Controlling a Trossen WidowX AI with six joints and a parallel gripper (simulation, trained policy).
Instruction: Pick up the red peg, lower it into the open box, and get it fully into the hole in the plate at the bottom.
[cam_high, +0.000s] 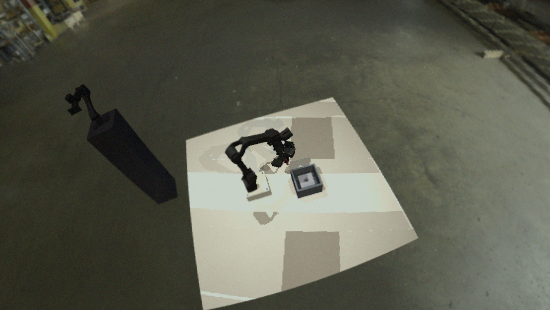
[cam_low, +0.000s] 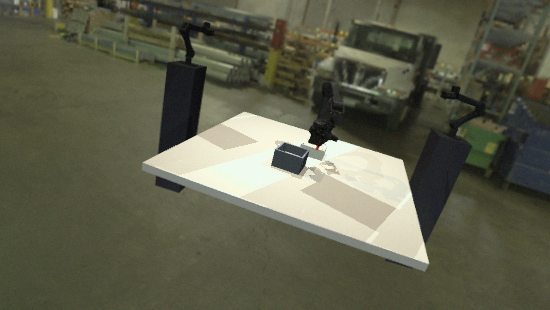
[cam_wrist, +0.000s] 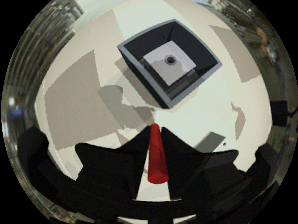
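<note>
The plate is 120 mm to the right of my gripper tip, 90 mm below it and 70 mm ahead of it. Also, from my gripper tip: dark box (120 mm to the right, 110 mm below, 70 mm ahead); red peg (20 mm above, 10 mm to the left, 10 mm behind).
</note>
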